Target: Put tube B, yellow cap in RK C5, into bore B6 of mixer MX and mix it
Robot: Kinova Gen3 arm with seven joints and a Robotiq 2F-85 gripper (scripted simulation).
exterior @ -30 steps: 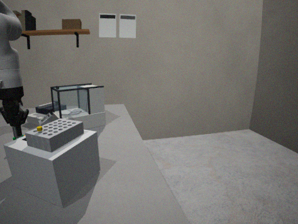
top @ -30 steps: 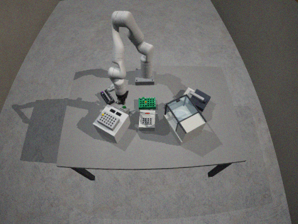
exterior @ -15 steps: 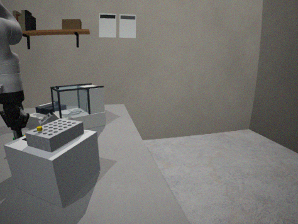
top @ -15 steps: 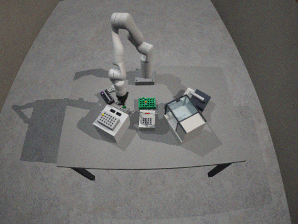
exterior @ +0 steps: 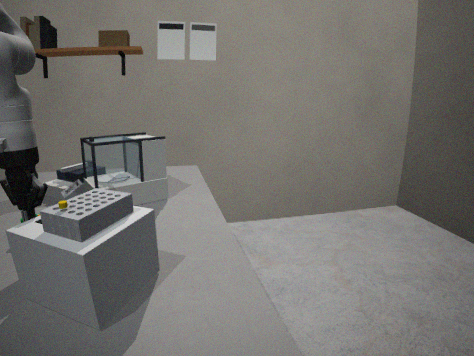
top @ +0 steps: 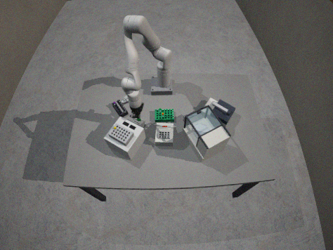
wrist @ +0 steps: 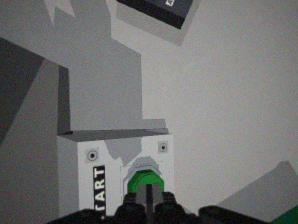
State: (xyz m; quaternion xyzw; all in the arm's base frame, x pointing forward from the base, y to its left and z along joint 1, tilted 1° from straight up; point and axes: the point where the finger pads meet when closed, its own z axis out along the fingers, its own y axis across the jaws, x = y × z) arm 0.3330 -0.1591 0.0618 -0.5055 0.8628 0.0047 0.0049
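Right now my hand is 4 cm above the green start key. From my hand the other things lie so: dry block: 17 cm to the left, 9 cm ahead, 8 cm below; then grey mixer block: 16 cm ahead, 9 cm to the right, 4 cm above; then green tube rack: 16 cm to the left, 9 cm below, 6 cm behind.
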